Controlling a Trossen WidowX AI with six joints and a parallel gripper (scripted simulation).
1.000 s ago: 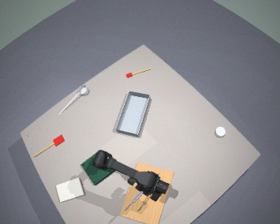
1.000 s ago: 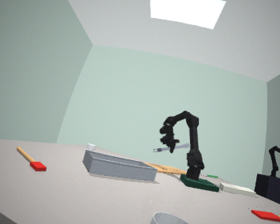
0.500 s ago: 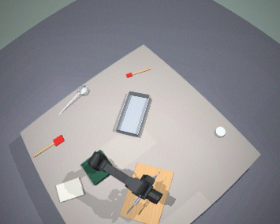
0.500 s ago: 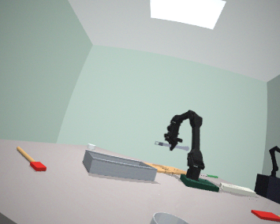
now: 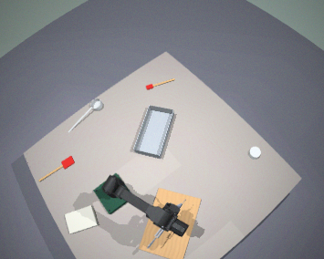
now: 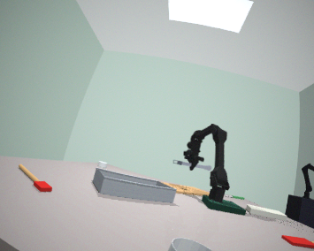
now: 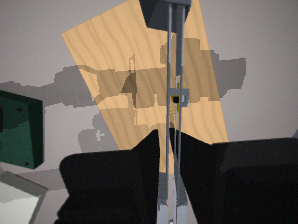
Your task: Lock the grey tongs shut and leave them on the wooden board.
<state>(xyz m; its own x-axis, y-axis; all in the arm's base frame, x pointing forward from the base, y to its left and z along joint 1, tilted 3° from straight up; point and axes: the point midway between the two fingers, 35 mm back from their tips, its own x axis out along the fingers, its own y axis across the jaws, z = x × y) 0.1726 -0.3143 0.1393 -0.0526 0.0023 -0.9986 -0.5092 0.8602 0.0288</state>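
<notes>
Now: the wooden board 14 cm below my gripper tip. Round my gripper tip: white block: 45 cm behind, 25 cm to the left, 13 cm below; then roasting tin: 18 cm ahead, 53 cm to the left, 11 cm below.
</notes>
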